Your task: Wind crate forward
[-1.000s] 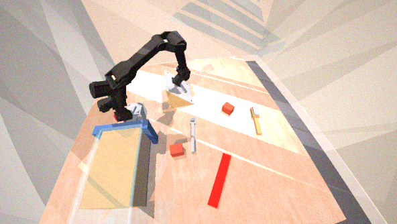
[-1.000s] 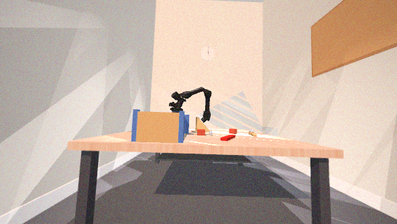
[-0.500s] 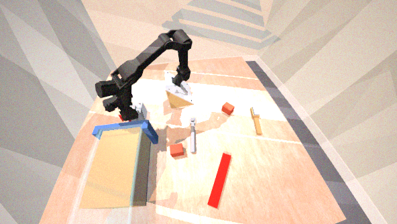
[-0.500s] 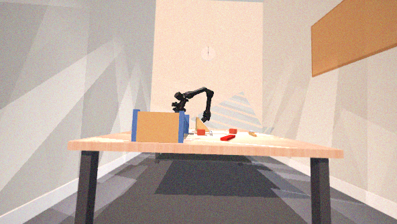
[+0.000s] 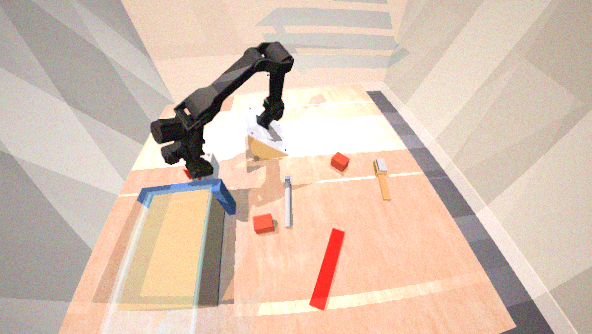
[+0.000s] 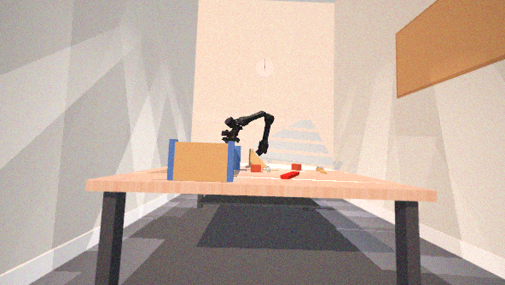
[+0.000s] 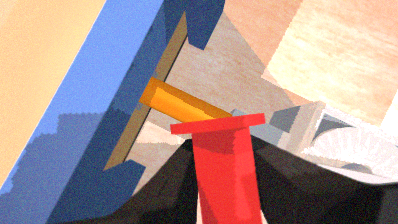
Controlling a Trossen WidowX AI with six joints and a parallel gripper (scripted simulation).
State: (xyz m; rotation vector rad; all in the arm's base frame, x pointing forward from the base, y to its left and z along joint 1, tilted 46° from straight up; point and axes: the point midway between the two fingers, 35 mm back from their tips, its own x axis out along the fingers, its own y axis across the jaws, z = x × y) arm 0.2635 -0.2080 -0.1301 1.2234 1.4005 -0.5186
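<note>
Now: gripper tip 1 cm to the right of the red grip and 1 cm past it. Also, from my gripper tip: blue steel frame: 5 cm ahead, 3 cm below, 2 cm to the right; then grey winch: 12 cm behind, 10 cm below, 2 cm to the right; then grey crank arm: 4 cm behind, 3 cm below, 1 cm to the left.
</note>
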